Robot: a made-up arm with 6 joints. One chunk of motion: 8 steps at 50 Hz.
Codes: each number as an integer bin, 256 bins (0 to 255) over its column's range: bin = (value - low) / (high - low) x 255, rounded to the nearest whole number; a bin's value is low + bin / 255 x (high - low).
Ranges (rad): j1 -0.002..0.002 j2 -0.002..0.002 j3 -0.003..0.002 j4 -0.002..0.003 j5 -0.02..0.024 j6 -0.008..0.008
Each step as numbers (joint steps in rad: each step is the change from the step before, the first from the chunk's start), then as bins.
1 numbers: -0.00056 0.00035 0.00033 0.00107 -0.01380 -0.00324
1 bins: 92 150 170 157 36 76
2 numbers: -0.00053 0.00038 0.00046 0.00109 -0.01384 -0.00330
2 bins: 94 152 176 158 36 75
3 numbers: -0.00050 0.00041 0.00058 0.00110 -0.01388 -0.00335
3 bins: 96 154 183 158 35 74
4 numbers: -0.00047 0.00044 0.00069 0.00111 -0.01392 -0.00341
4 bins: 98 156 188 159 35 73
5 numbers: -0.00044 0.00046 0.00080 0.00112 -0.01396 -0.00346
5 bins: 99 157 194 159 35 72
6 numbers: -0.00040 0.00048 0.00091 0.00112 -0.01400 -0.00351
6 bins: 102 158 199 159 35 72
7 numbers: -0.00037 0.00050 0.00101 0.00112 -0.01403 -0.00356
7 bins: 104 159 205 159 35 71
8 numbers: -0.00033 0.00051 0.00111 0.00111 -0.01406 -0.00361
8 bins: 106 160 210 159 34 70
